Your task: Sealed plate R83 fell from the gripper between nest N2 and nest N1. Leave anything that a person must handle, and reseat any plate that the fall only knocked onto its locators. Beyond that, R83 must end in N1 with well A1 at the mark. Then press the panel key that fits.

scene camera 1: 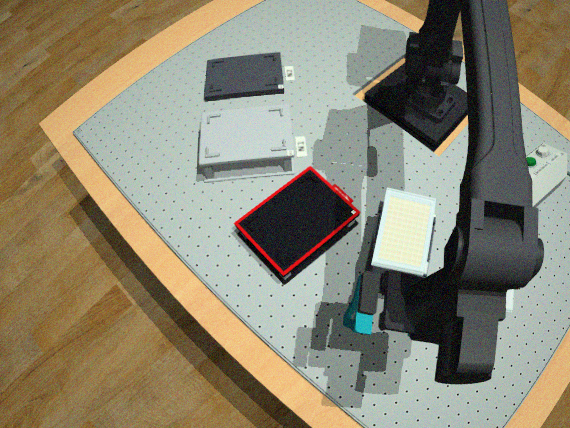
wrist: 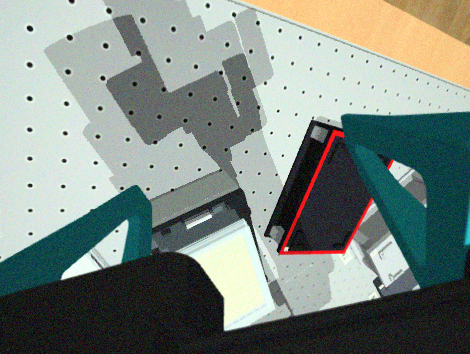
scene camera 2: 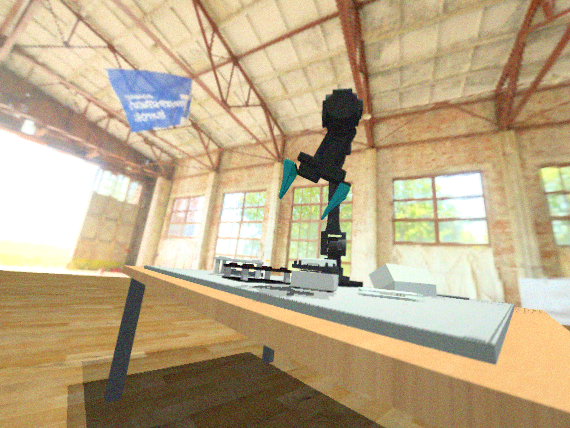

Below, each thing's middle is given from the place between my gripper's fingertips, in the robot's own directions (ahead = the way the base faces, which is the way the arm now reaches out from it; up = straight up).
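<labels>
Position of the red-edged black plate (scene camera 1: 300, 219) relative to my hand: 22 cm to the right of it, 10 cm behind it, 13 cm below it.
</labels>
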